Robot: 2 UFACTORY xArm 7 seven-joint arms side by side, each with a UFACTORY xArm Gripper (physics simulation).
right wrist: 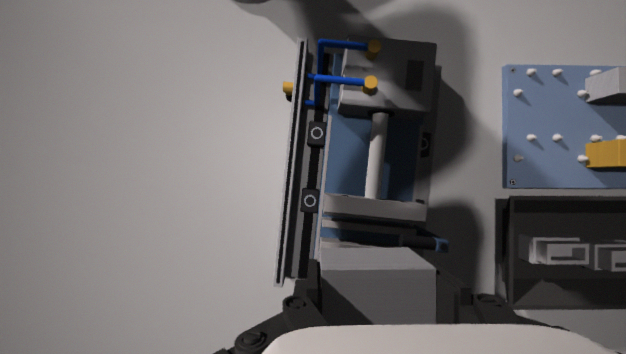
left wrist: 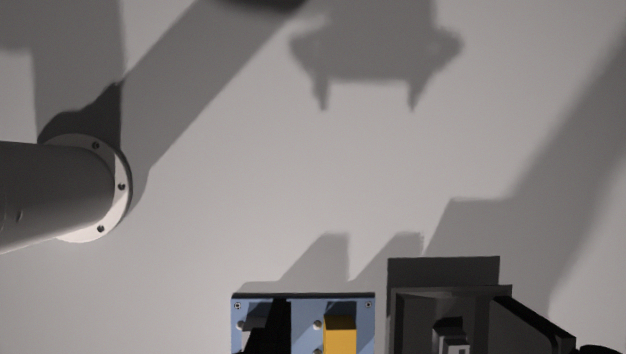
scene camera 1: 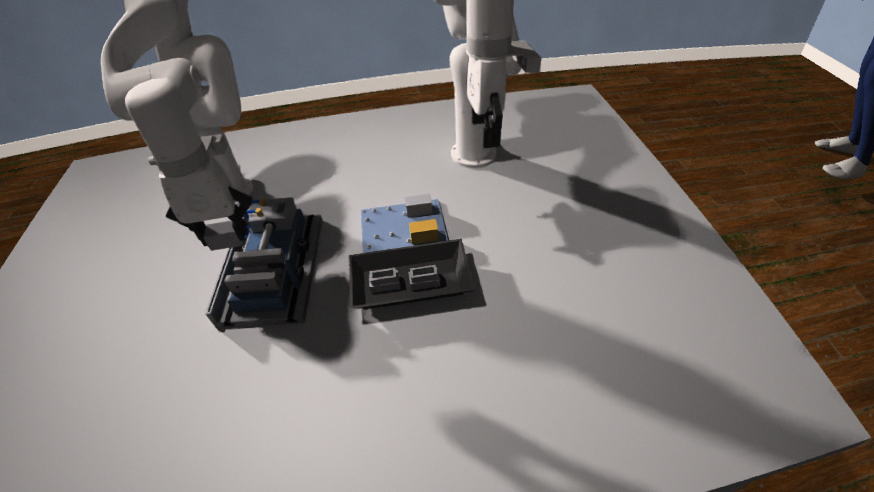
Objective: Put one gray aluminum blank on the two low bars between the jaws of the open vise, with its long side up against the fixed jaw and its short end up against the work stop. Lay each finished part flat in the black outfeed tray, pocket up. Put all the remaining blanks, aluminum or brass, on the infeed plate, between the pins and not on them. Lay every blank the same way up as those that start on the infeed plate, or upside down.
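Places are measured from the left arm's base along level axes (x back, y right, z up), in metres.
Pixels of known places: left gripper, fingertip midpoint: (left wrist: 390, 332) (scene camera 1: 485, 134); right gripper, fingertip midpoint: (right wrist: 368, 282) (scene camera 1: 225, 238); left arm's base, link origin: (left wrist: 80, 187) (scene camera 1: 473, 154).
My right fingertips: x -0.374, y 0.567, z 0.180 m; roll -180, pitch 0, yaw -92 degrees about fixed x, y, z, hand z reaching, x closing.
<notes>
For each thing: its top centre in the pictures, then the offset to it from my right fingertips. "spot": a spot on its surface instead.
- gray aluminum blank, top centre: (right wrist: 379, 300) (scene camera 1: 220, 228) dx +0.002, dy +0.000, dz +0.024 m
- open vise, top centre: (right wrist: 375, 167) (scene camera 1: 258, 238) dx +0.074, dy -0.029, dz -0.081 m
- gray blank, top centre: (scene camera 1: 418, 199) dx +0.169, dy -0.379, dz -0.136 m
- brass blank, top centre: (scene camera 1: 423, 225) dx +0.079, dy -0.375, dz -0.136 m
- infeed plate, top centre: (right wrist: 574, 126) (scene camera 1: 402, 228) dx +0.121, dy -0.332, dz -0.172 m
- long raised rail, top centre: (right wrist: 290, 161) dx +0.087, dy +0.059, dz -0.130 m
- dark rod with a blue tip, surface spot: (right wrist: 441, 245) spot: dx -0.005, dy -0.090, dz -0.081 m
My right gripper (scene camera 1: 221, 238) (right wrist: 368, 282) is shut on a gray aluminum blank (scene camera 1: 218, 232) (right wrist: 375, 290), above the open vise (scene camera 1: 256, 301) (right wrist: 350, 145); it looks left of the jaws in scene camera 1. The jaws stand apart; the blank partly hides them in the right wrist view. My left gripper (scene camera 1: 492, 140) is open and empty, high near its arm base. A gray blank (scene camera 1: 418, 205) (right wrist: 607, 86) and a brass blank (scene camera 1: 423, 231) (left wrist: 340, 335) (right wrist: 605, 154) lie on the infeed plate (scene camera 1: 379, 227) (right wrist: 545, 110). Two finished parts (scene camera 1: 383, 279) (scene camera 1: 423, 277) lie pocket up in the outfeed tray (scene camera 1: 403, 251).
Blue air lines (right wrist: 340, 80) with brass fittings stand at the vise's back end. A long raised rail (right wrist: 291, 160) runs along its left side. A dark rod with a blue tip (right wrist: 441, 245) sits at the jaws' right. White pins rise from the infeed plate.
</notes>
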